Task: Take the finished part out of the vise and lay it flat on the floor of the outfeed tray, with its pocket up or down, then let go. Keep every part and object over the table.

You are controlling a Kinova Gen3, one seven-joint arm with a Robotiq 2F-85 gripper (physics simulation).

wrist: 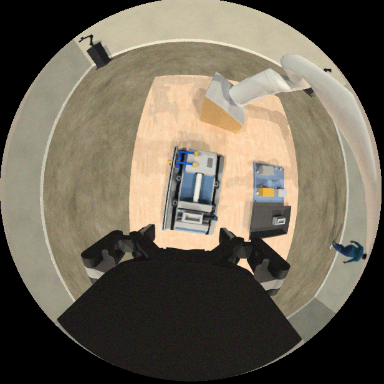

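Note:
The vise (pixel 198 187) stands on the table in the middle of the wrist view, with a blue bed and a pale rod. A light grey block with a rectangular recess (pixel 192 217) sits at its near end, by the grey jaws; how firmly it is held cannot be told. The dark outfeed tray (pixel 262 215) lies to the right, and a small grey part with a pocket (pixel 279 220) rests inside it. My gripper (pixel 186 233) is open and empty, high above the table, its fingertips appearing over the near end of the vise.
A blue plate (pixel 262 180) with grey and orange blocks adjoins the tray's far side. Blue hoses with yellow ends (pixel 187 164) stand at the vise's far left, by a long upright rail (pixel 170 190). A large grey-topped pedestal (pixel 220 95) and the white arm (pixel 260 87) are farther back.

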